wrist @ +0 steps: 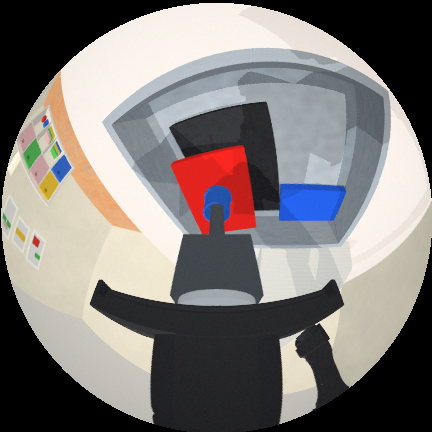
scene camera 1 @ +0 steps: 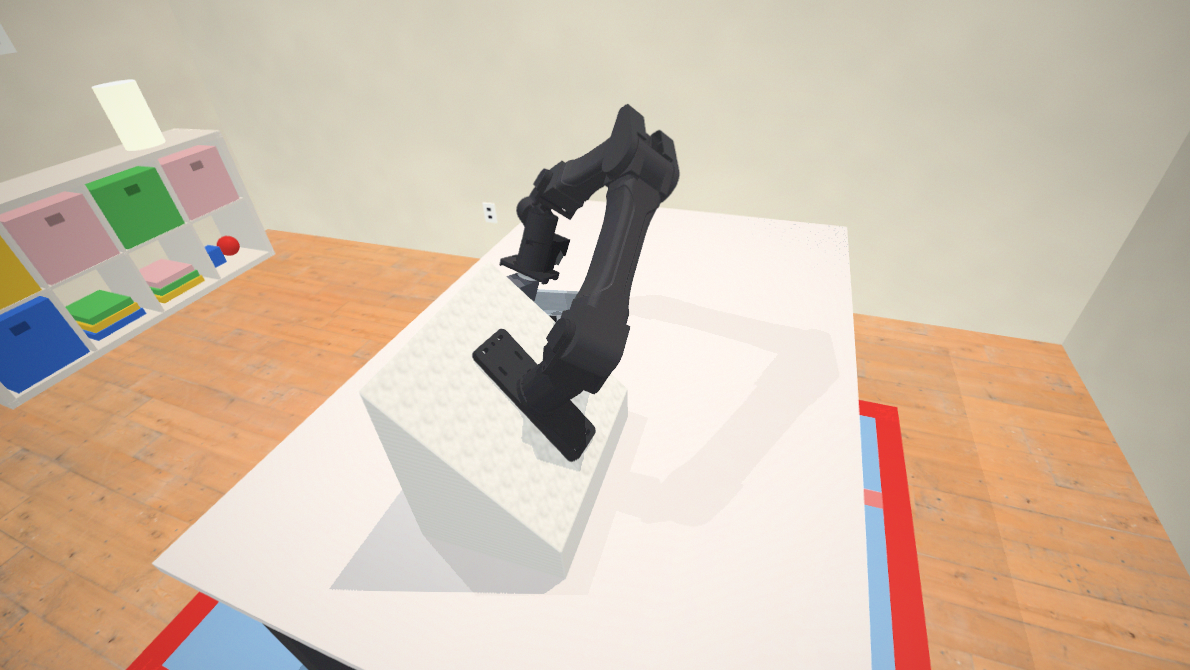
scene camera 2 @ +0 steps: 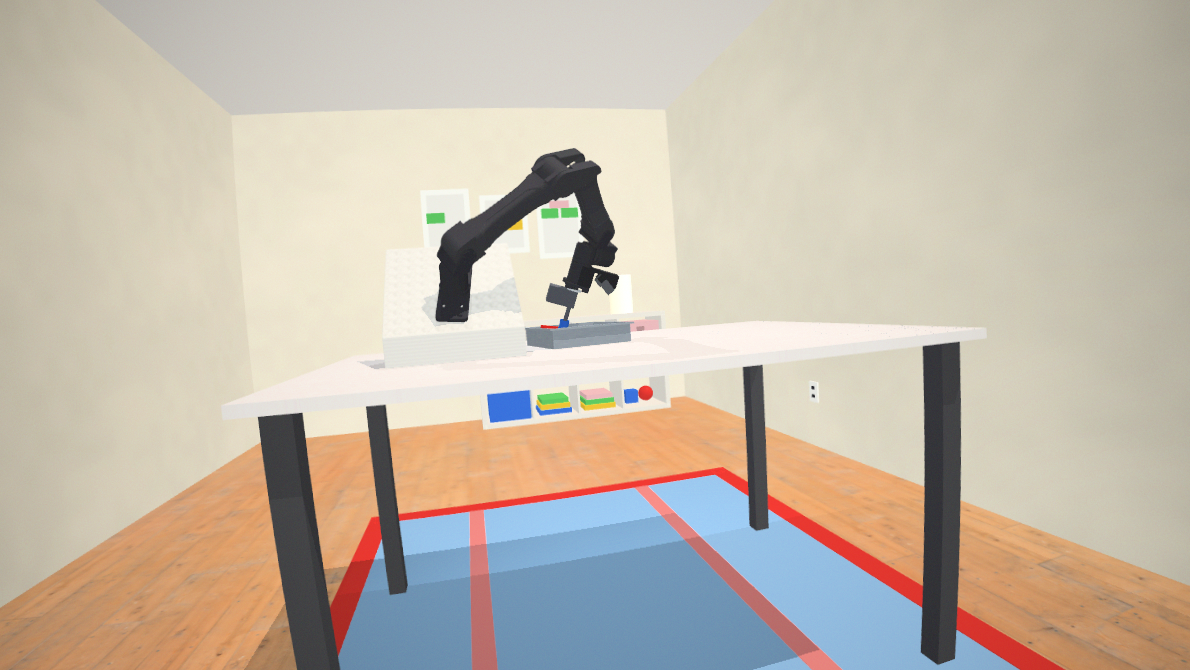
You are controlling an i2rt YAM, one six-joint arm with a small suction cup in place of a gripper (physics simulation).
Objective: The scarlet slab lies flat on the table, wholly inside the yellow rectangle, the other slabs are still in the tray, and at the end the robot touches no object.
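Pixels of known places: hand, its tool point: [wrist: 216,193]; arm's base, origin of its link: [scene camera 1: 534,395] [scene camera 2: 454,291].
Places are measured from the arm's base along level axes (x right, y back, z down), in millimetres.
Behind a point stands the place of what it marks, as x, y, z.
Observation:
The scarlet slab [scene camera 2: 547,326] @[-213, -222, 105] [wrist: 240,175] @[-186, -289, 126] is on my suction cup [scene camera 2: 564,323] [wrist: 217,204] @[-212, -260, 125], near rim height at the grey tray [scene camera 1: 556,301] @[-184, -394, 128] [scene camera 2: 591,337] @[-51, -317, 135] [wrist: 225,58] @[-194, -396, 105]. In the wrist view it overlaps a black slab [wrist: 227,122] @[-201, -338, 141], which lies in the tray. A blue slab [wrist: 310,204] @[-91, -249, 142] lies in the tray to the right. Suction is shut on the scarlet slab; whether the slab touches the black one or the tray, I cannot tell. Scene camera 1 has the cup and the scarlet slab hidden behind the white block. The yellow rectangle does not show in these views.
A big white studded block [scene camera 1: 441,407] @[-54, 113, -63] [scene camera 2: 412,303] @[31, 93, 22] with a sloped top carries the arm's base and stands beside the tray on the white table [scene camera 1: 749,274] @[183, -698, 155] [scene camera 2: 832,337] @[289, -760, 155]. A toy shelf [scene camera 1: 189,138] stands away from the table, with a lamp [scene camera 1: 129,116] on it.

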